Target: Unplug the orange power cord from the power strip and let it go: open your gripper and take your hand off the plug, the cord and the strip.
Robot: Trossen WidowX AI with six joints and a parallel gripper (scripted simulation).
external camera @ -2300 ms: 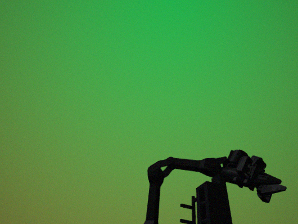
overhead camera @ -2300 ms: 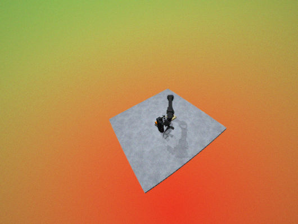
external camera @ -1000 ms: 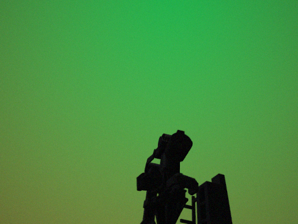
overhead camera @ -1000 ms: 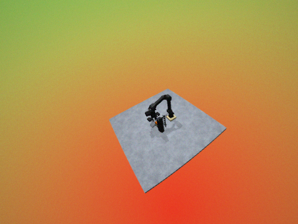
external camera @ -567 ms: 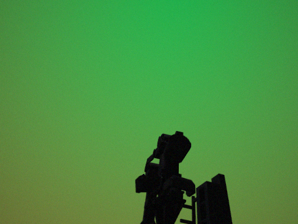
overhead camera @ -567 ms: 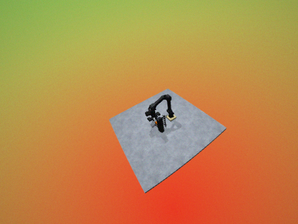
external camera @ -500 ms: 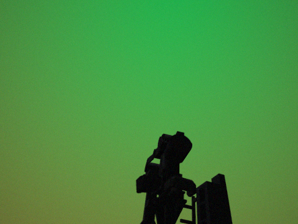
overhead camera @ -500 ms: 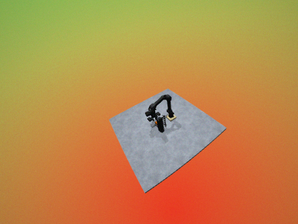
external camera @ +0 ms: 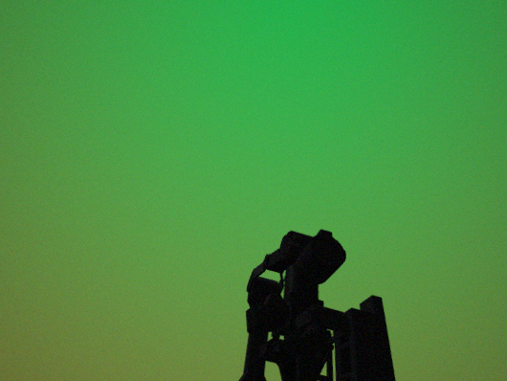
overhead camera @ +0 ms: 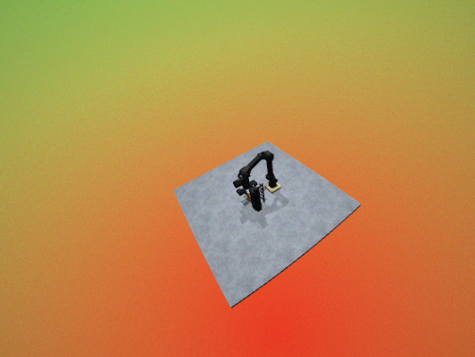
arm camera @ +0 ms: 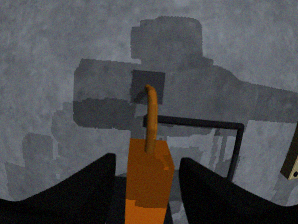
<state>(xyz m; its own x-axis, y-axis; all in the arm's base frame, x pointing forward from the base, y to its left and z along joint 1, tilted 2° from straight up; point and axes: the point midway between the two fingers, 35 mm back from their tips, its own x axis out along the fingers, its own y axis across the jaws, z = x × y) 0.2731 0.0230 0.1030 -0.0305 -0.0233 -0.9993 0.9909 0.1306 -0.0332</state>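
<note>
Right now the orange plug is 1 cm behind my gripper tip, 4 cm to the left of it and 1 cm below it.
</note>
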